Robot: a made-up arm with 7 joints. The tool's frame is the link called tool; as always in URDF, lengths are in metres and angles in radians. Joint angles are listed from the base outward.
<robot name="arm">
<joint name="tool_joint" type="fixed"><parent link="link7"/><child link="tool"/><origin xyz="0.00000 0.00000 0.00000" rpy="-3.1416 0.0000 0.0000"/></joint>
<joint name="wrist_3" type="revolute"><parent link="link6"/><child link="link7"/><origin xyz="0.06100 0.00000 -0.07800"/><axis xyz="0 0.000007 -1"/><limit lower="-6.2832" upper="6.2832"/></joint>
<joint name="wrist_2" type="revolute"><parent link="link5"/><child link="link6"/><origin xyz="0.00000 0.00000 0.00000"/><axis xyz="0 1 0.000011"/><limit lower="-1.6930" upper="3.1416"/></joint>
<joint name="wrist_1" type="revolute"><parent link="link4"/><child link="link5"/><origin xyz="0.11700 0.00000 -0.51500"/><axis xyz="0 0.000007 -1"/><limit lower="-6.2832" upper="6.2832"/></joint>
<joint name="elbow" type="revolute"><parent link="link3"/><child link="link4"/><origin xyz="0.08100 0.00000 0.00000"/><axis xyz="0 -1 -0.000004"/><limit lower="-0.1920" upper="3.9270"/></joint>
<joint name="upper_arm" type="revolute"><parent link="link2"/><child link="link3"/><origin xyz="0.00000 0.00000 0.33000"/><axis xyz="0 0 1"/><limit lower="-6.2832" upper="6.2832"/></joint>
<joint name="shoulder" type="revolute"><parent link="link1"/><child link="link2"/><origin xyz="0.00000 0.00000 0.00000"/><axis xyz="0 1 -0.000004"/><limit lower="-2.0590" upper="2.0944"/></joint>
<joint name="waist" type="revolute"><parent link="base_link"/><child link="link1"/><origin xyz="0.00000 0.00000 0.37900"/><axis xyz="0 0 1"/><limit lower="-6.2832" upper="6.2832"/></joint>
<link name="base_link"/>
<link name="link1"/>
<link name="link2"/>
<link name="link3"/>
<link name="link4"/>
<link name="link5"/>
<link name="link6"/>
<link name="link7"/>
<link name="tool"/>
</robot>
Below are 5 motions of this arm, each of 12 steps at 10 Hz.
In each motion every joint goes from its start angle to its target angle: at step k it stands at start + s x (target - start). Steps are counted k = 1, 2, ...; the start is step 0. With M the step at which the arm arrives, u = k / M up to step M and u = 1 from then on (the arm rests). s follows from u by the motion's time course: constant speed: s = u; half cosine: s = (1 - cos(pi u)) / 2; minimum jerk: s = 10 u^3 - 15 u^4 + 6 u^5.
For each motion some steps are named. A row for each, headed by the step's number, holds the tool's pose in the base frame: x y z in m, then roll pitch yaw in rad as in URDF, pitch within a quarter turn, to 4 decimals.
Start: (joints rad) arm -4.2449 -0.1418 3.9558 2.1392 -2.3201 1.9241 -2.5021
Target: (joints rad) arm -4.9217 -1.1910 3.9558 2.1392 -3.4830 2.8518 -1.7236
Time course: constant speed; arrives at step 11
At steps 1, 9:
1: 0.4521 -0.3671 1.0559 -0.4293 1.1714 3.1057
9: 0.2084 -0.7902 0.5823 0.7300 0.7461 -2.9245

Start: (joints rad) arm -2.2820 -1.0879 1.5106 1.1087 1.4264 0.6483 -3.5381
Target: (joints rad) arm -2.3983 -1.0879 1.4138 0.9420 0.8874 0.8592 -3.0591
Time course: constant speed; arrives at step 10
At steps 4, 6, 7, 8, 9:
4: 0.5374 -0.4012 0.4873 -3.1119 0.6842 2.0296
6: 0.5049 -0.4229 0.4848 -3.0661 0.6323 1.9398
7: 0.4879 -0.4329 0.4835 -3.0411 0.6090 1.8928
8: 0.4705 -0.4424 0.4822 -3.0148 0.5876 1.8446
9: 0.4527 -0.4512 0.4809 -2.9871 0.5684 1.7953

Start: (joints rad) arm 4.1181 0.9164 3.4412 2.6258 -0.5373 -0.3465 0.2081
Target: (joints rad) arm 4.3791 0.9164 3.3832 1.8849 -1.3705 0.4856 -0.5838
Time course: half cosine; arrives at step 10
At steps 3, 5, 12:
3: -0.3909 -0.3936 1.1444 0.0556 0.4917 -2.5547
5: -0.3239 -0.2817 1.2139 0.0911 0.1311 -3.0057
12: -0.2016 -0.0733 1.2440 0.5127 -0.0664 2.4276

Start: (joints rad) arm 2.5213 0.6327 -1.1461 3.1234 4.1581 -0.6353 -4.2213
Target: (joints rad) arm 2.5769 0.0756 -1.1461 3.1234 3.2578 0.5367 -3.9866
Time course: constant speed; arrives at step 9
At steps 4, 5, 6, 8, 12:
4: -0.3163 0.2289 1.2098 0.4876 -0.0985 -2.1393
5: -0.2673 0.1935 1.2441 0.3180 -0.0043 -2.1704
6: -0.2167 0.1548 1.2728 0.1536 0.0920 -2.2192
8: -0.1140 0.0703 1.3118 -0.1683 0.2777 -2.3748
12: -0.0635 0.0262 1.3216 -0.3297 0.3603 -2.4837

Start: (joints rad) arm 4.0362 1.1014 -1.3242 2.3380 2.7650 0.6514 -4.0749
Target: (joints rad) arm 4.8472 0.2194 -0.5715 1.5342 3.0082 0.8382 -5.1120
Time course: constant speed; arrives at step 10
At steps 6, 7, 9, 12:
6: -0.6042 -0.5786 0.6819 0.9379 0.6446 -0.9335
7: -0.5378 -0.6223 0.6788 0.9168 0.6145 -0.8726
9: -0.3757 -0.6934 0.6784 0.8760 0.5741 -0.7355
12: -0.2821 -0.7147 0.6819 0.8526 0.5647 -0.6628

